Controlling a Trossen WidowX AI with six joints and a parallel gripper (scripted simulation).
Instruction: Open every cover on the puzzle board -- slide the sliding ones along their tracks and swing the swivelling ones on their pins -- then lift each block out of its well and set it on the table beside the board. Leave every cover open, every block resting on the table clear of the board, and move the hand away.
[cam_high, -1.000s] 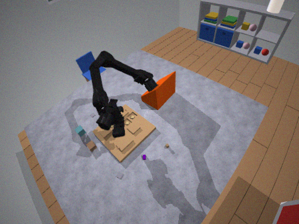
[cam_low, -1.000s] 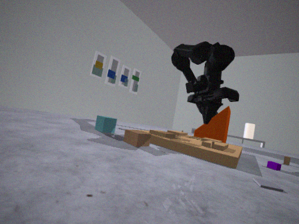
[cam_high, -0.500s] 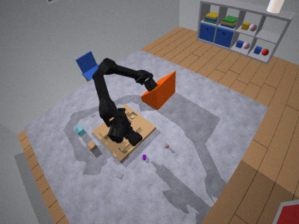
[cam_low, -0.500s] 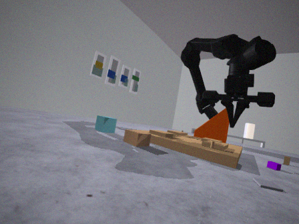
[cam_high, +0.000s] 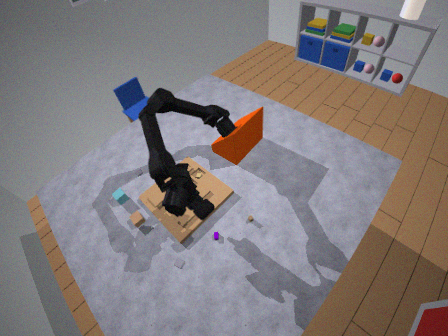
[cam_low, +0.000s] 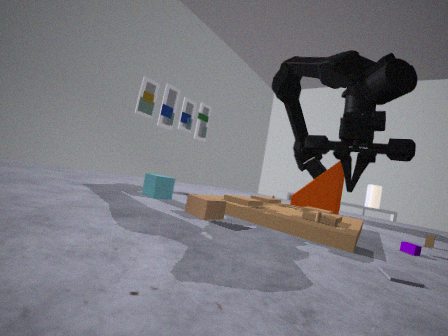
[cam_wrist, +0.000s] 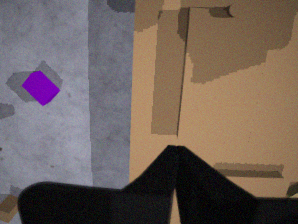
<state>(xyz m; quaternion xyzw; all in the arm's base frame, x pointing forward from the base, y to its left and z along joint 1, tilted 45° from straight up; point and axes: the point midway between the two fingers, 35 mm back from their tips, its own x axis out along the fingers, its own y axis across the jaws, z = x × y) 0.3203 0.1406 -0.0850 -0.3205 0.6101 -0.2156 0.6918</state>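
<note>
Now: gripper tip 10 mm past the tan puzzle board, 120 mm to the left of it and 60 mm above it. The rest, counted from my gripper tip: cyan block 210 mm ahead, 310 mm to the right, 60 mm below; small brown block 140 mm behind, 150 mm to the left, 70 mm below; purple block 110 mm to the left, 70 mm below.
</note>
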